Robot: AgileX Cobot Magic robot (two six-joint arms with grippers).
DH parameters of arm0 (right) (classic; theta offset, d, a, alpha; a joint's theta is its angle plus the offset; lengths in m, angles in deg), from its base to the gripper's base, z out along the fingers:
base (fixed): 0 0 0 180
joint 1: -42.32 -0.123 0 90
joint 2: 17.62 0 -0.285 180
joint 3: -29.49 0 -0.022 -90
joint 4: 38.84 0.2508 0 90
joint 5: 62.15 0 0.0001 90
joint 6: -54.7 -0.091 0 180
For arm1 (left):
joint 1: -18.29 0.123 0 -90
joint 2: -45.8 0 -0.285 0
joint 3: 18.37 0 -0.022 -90
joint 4: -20.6 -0.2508 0 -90
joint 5: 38.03 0 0.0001 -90
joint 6: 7.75 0.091 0 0
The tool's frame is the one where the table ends.
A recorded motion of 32 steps. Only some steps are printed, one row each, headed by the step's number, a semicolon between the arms.
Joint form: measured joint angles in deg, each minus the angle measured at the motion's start. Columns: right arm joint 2, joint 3, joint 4, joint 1, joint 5, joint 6; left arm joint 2, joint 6, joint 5, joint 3, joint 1, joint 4.
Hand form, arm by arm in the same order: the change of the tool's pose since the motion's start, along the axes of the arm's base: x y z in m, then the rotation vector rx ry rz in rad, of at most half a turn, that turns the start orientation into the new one. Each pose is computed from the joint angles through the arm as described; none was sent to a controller.
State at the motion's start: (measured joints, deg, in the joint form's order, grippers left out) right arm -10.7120 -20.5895 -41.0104 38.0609 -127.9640 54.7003; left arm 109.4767 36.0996 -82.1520 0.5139 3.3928 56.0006
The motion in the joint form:
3: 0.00 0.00 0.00 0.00 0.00 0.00; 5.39 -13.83 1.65 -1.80 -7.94 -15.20
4: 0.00 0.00 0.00 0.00 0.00 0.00; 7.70 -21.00 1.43 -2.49 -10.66 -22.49
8: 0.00 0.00 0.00 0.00 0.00 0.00; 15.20 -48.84 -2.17 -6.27 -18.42 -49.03
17: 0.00 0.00 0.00 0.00 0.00 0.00; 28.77 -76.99 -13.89 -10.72 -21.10 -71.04
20: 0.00 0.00 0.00 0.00 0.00 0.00; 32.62 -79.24 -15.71 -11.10 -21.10 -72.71
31: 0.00 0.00 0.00 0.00 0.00 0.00; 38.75 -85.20 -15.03 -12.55 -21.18 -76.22
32: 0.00 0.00 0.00 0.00 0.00 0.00; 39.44 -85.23 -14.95 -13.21 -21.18 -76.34
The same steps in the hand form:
3: 0.0000 0.0000 0.0000 0.0000 0.0000 0.0000; 0.0174 -0.0195 -0.0150 0.1058 0.0845 0.0293
4: 0.0000 0.0000 0.0000 0.0000 0.0000 0.0000; 0.0246 -0.0262 -0.0227 0.1559 0.1241 0.0638
8: 0.0000 0.0000 0.0000 0.0000 0.0000 0.0000; 0.0486 -0.0439 -0.0374 0.3003 0.1882 0.2743
17: 0.0000 0.0000 0.0000 0.0000 0.0000 0.0000; 0.0929 -0.0544 -0.0773 0.4743 0.2938 0.6596
20: 0.0000 0.0000 0.0000 0.0000 0.0000 0.0000; 0.1030 -0.0584 -0.0952 0.5352 0.3278 0.7012
31: 0.0000 0.0000 0.0000 0.0000 0.0000 0.0000; 0.1226 -0.0690 -0.1194 0.5555 0.3316 0.7616
32: 0.0000 0.0000 0.0000 0.0000 0.0000 0.0000; 0.1254 -0.0710 -0.1202 0.5558 0.3295 0.7611

